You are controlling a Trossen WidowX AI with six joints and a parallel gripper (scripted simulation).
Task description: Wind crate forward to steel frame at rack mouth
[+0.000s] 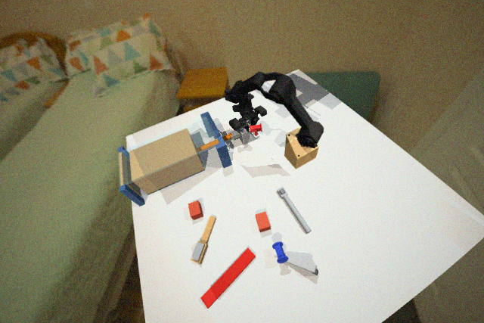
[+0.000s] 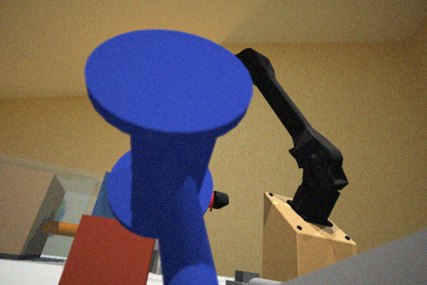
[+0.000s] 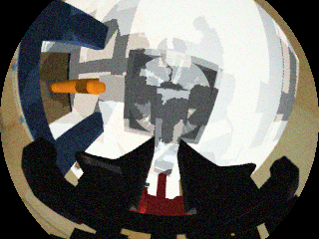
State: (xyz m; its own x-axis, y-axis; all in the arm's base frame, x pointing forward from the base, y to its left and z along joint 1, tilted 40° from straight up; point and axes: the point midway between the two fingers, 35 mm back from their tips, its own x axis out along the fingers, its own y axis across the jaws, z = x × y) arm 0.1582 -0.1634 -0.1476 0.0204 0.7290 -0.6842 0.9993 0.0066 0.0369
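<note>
The grey crank arm lies 20 mm to the left of my gripper tip and 20 mm above it. The rest, counted from my gripper tip: grey winch: 10 mm behind, 50 mm to the right, 60 mm below; winch drum: 50 mm to the right, 60 mm below; red grip: 50 mm to the left, 50 mm above.
</note>
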